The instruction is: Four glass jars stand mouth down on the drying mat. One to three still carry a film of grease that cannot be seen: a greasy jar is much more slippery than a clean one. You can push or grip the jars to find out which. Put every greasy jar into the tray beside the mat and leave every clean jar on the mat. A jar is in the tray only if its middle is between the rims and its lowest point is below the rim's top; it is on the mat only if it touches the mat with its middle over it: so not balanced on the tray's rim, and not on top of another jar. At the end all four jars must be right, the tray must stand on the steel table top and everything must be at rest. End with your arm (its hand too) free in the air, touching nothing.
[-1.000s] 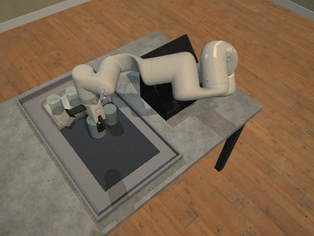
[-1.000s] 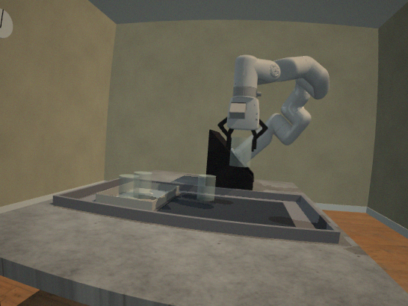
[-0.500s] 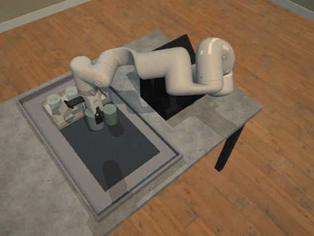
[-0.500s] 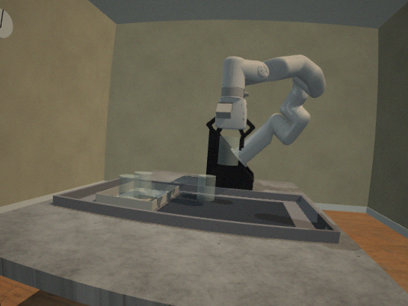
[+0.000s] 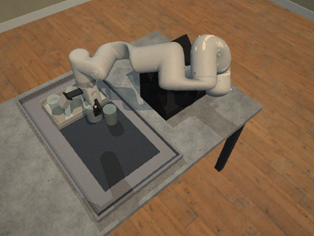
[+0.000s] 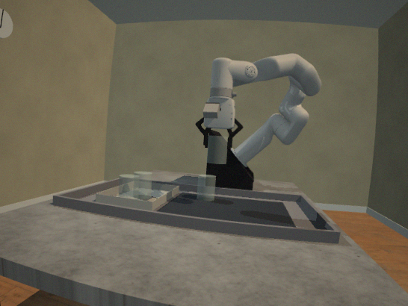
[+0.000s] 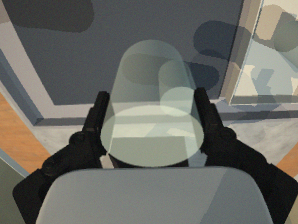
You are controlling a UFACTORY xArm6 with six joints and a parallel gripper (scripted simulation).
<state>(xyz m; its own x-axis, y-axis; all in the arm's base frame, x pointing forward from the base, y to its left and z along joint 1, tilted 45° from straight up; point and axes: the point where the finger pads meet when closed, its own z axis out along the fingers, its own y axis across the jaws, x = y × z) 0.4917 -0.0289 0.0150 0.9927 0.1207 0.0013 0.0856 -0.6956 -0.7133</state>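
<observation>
Now: hand 10 mm short of the cream tray, 270 mm to the left of it and 210 mm above it. Round my hand: dark mat 20 mm behind, 50 mm to the left, 220 mm below.
</observation>
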